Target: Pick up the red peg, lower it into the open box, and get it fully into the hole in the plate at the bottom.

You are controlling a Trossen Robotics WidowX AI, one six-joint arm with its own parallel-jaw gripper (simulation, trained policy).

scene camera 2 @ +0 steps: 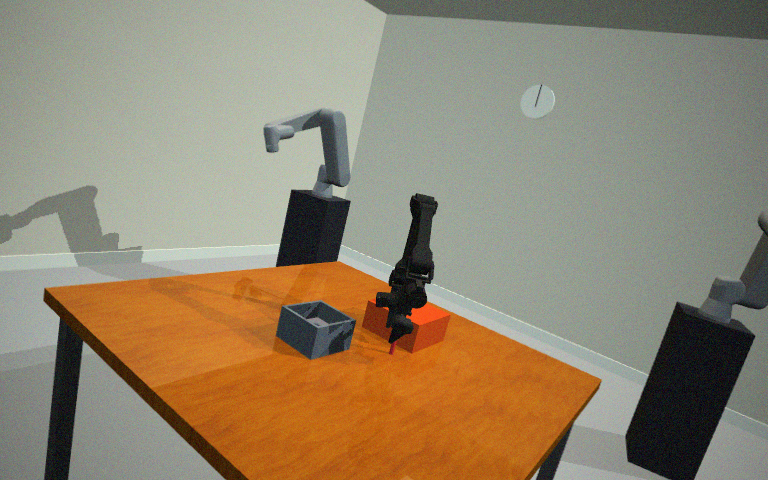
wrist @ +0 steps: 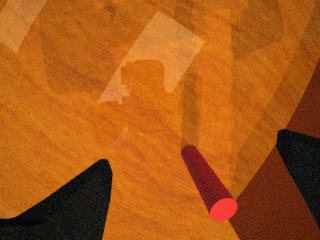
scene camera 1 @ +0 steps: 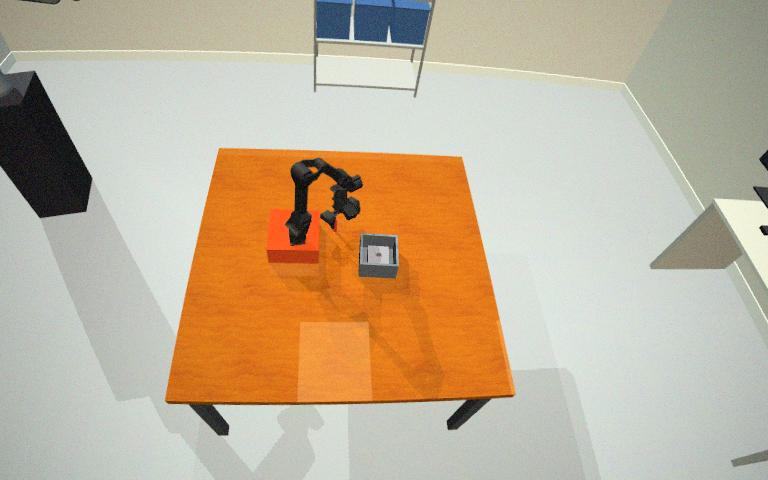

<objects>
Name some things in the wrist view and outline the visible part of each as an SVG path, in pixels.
My gripper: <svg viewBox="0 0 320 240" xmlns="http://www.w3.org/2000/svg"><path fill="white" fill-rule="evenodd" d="M108 160L100 159L96 163L89 165L89 168L84 169L80 175L75 176L75 179L71 179L67 184L61 185L61 188L57 189L55 193L52 192L52 195L49 195L47 199L41 200L40 203L33 205L32 208L21 212L19 216L12 217L12 219L0 219L0 240L103 240L105 220L107 220L109 201L111 201L113 175ZM280 129L280 131L277 131L276 137L277 151L279 151L289 175L295 181L296 187L299 188L301 196L304 197L305 203L307 203L309 211L312 212L317 227L320 229L320 139L303 135L303 133L292 132L289 129Z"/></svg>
A red peg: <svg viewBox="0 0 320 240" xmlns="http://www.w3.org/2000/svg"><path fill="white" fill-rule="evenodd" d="M185 145L181 149L181 157L183 157L184 164L187 165L189 176L192 177L193 183L199 189L197 192L200 193L201 199L204 200L203 203L208 208L211 219L215 221L231 219L237 211L235 197L231 196L231 193L221 183L215 171L209 168L211 165L200 155L199 149L195 145Z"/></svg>
</objects>
